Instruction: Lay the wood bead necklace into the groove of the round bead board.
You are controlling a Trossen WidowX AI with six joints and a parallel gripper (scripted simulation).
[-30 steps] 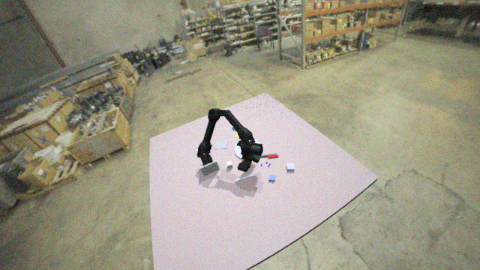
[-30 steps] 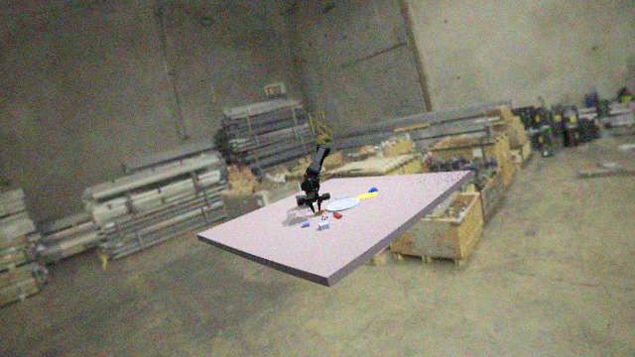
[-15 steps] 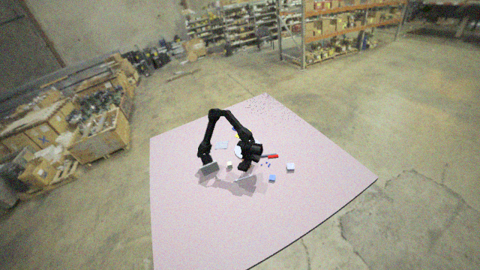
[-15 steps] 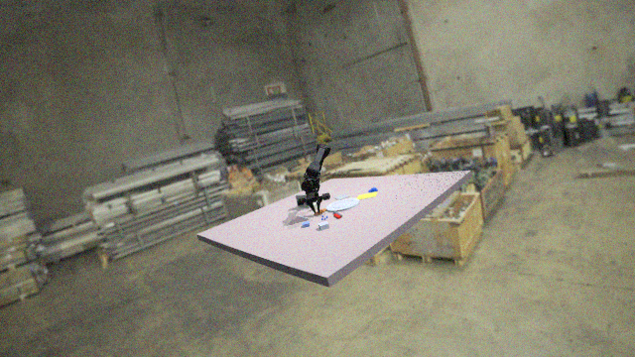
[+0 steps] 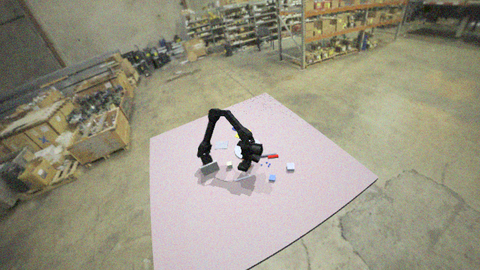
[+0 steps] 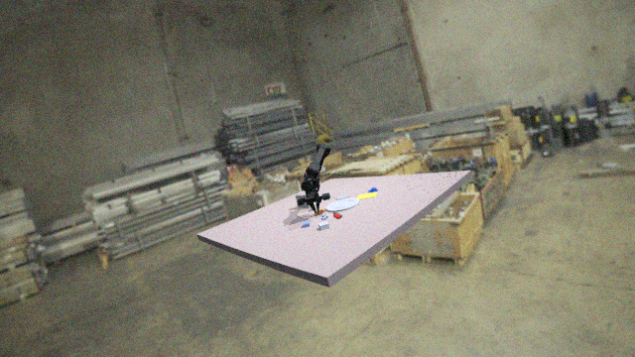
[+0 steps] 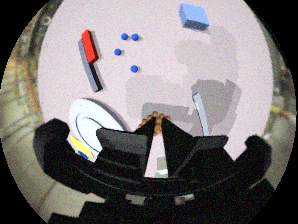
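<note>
My gripper tip is 6 cm to the left of the white stick, 6 cm past it and 1 cm above it. Round my gripper tip: cream cube: 12 cm behind, 6 cm to the left, 1 cm above; red-handled tool: 16 cm ahead, 2 cm to the left; blue block: 14 cm to the right, 9 cm ahead.
</note>
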